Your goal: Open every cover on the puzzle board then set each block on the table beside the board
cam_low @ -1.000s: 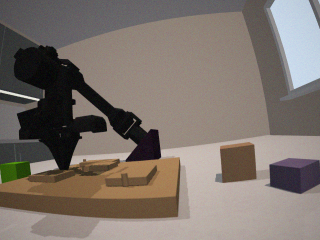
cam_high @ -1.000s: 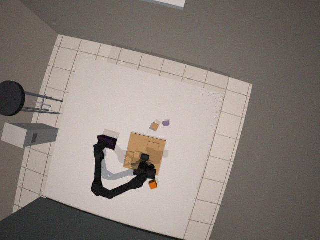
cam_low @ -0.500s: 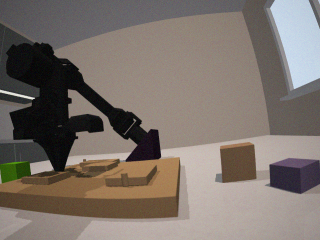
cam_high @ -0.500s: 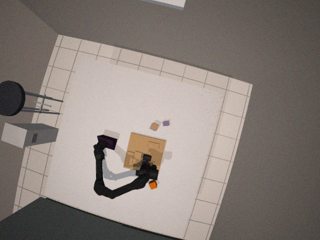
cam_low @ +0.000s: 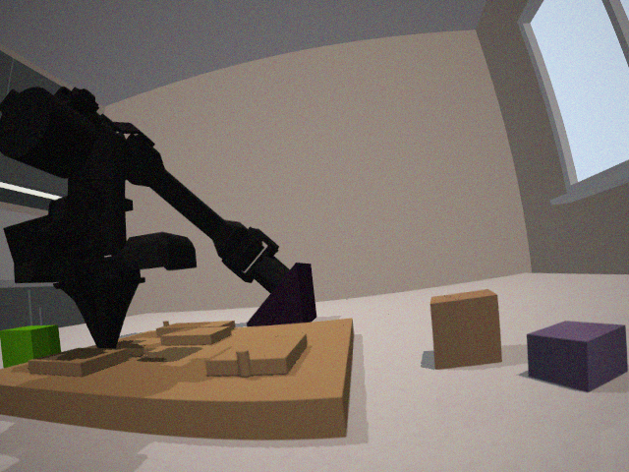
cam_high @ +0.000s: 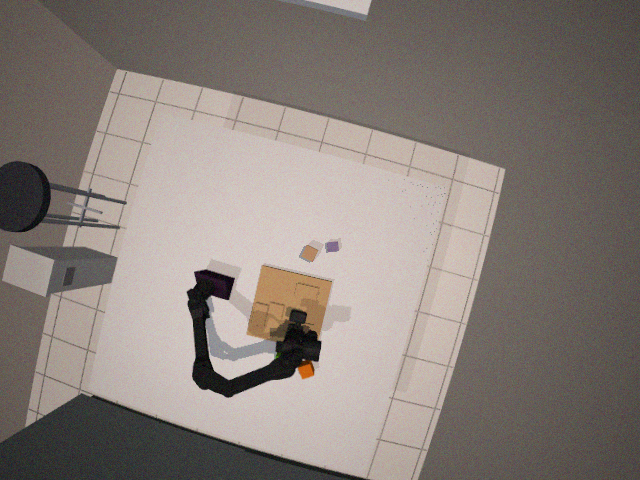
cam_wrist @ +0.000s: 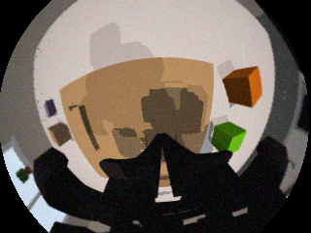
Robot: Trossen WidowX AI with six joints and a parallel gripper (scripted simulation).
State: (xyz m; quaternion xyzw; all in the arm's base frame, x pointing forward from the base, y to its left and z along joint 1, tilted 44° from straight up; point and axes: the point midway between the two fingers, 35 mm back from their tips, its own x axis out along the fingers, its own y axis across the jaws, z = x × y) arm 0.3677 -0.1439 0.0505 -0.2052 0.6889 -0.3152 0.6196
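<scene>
My gripper tip is 8 cm to the right of the tan puzzle board and 5 cm past it. Round my gripper tip: orange block: 16 cm to the right, 6 cm ahead; brown block: 31 cm to the left, 2 cm ahead; green block: 14 cm to the right, 4 cm behind.
</scene>
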